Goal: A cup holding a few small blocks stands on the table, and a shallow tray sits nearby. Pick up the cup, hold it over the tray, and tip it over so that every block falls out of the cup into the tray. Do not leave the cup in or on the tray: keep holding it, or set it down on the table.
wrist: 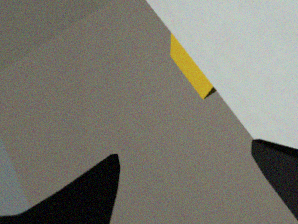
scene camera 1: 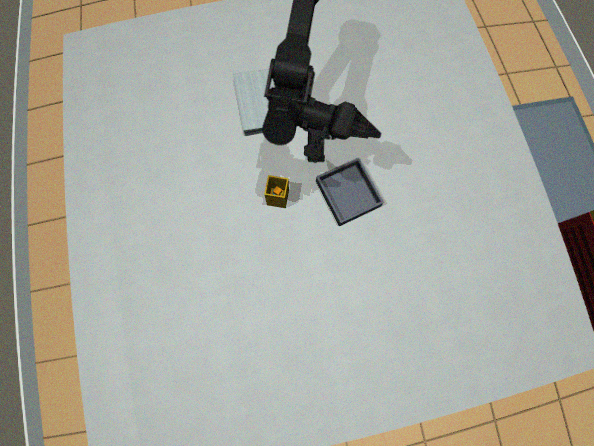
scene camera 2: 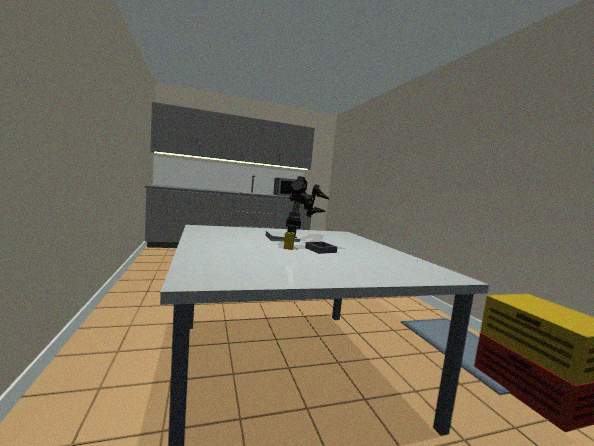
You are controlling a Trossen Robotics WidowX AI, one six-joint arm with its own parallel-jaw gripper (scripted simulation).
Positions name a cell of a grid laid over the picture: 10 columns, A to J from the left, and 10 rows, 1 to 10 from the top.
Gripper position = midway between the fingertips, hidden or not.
My gripper (scene camera 1: G4) is open, with nothing in its grasp.
My gripper shows as well in the wrist view (wrist: G7).
